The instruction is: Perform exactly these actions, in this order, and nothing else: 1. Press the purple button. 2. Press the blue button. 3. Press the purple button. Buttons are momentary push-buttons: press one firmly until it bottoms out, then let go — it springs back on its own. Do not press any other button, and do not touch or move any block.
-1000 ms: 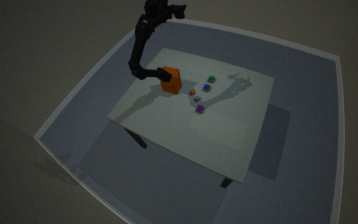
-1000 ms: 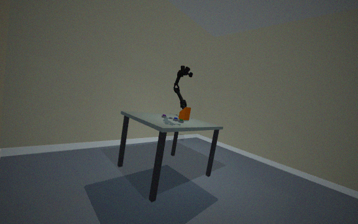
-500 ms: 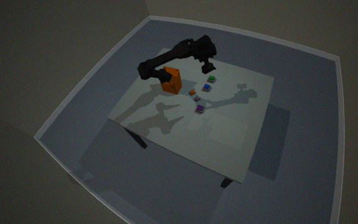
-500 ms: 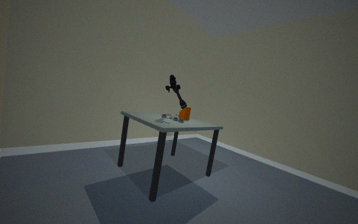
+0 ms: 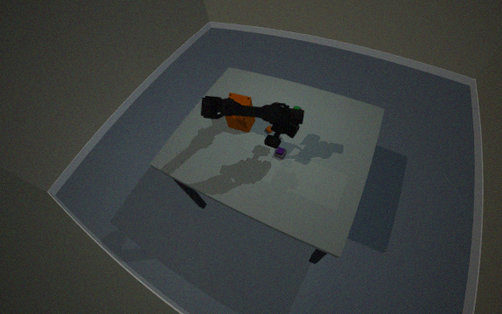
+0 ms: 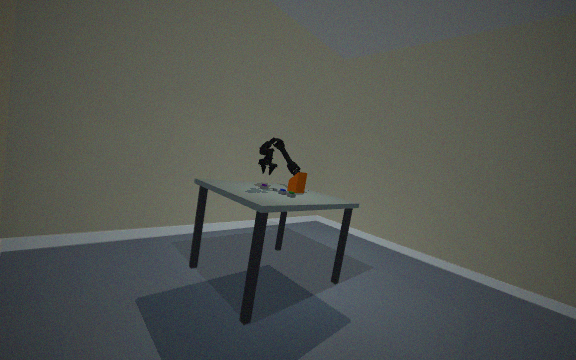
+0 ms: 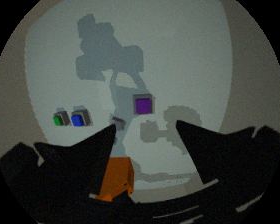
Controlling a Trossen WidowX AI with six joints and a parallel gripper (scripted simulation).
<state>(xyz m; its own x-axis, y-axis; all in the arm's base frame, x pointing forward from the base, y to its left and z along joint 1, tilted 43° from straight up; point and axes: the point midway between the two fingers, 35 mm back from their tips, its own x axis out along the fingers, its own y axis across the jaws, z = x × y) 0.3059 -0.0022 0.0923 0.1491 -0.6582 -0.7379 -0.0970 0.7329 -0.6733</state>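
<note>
My gripper tip is 90 mm above the purple button. Round my gripper tip: blue button 50 mm behind, 190 mm to the left, 90 mm below; then small orange block 130 mm behind, 100 mm to the left, 110 mm below; then small grey block 60 mm behind, 70 mm to the left, 110 mm below.
</note>
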